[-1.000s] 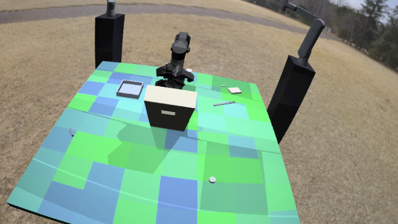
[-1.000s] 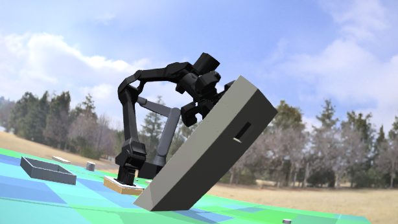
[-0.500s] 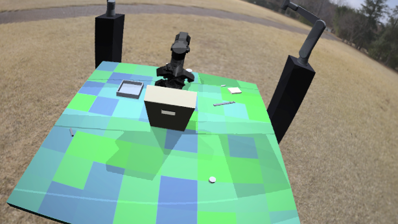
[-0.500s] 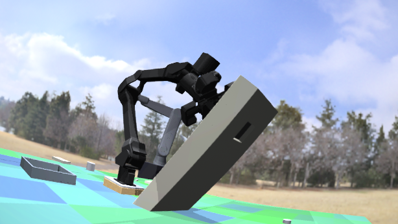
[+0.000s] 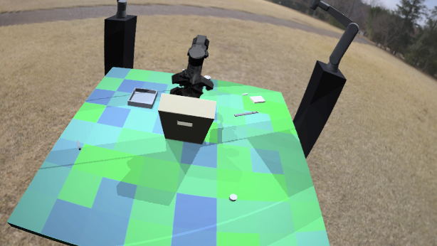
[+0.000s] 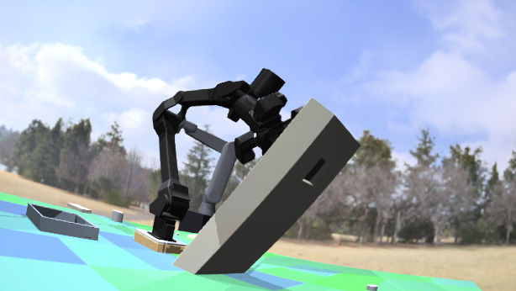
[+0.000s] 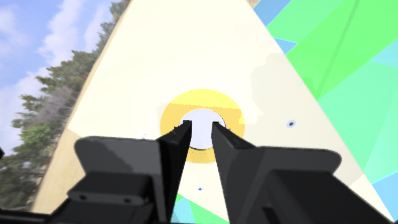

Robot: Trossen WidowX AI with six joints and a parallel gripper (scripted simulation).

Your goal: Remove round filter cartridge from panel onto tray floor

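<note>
My gripper tip is now 10 mm short of the filter cartridge and 10 mm above it. The rest, counted from my gripper tip: tray: 380 mm behind, 340 mm to the right, 270 mm below.
</note>
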